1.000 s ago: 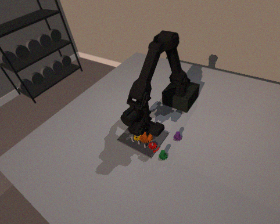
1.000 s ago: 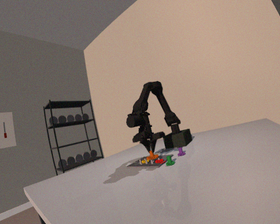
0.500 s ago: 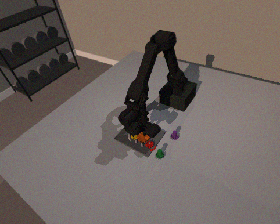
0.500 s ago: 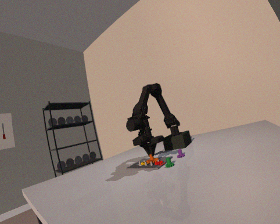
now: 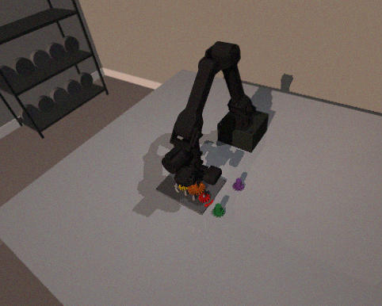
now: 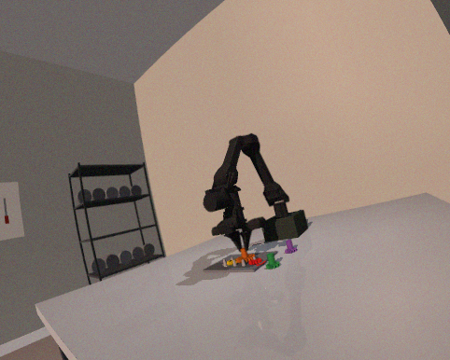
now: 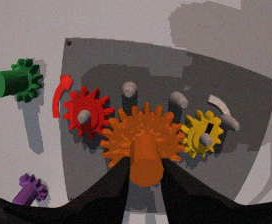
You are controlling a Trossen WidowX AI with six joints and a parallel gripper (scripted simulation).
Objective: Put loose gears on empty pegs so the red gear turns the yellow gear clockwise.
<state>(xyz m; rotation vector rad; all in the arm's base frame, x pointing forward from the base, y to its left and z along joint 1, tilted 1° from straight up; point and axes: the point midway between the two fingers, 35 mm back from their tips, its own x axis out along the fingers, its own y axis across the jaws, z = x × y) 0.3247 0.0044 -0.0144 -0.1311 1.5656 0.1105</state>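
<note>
Now: gripper tip 10 mm above the orange gear. From my gripper tip the other things lie so: yellow gear 20 mm ahead, 50 mm to the right, 30 mm below; then grey board 10 mm behind, 30 mm to the right, 40 mm below; then red gear 10 mm ahead, 50 mm to the left, 30 mm below.
</note>
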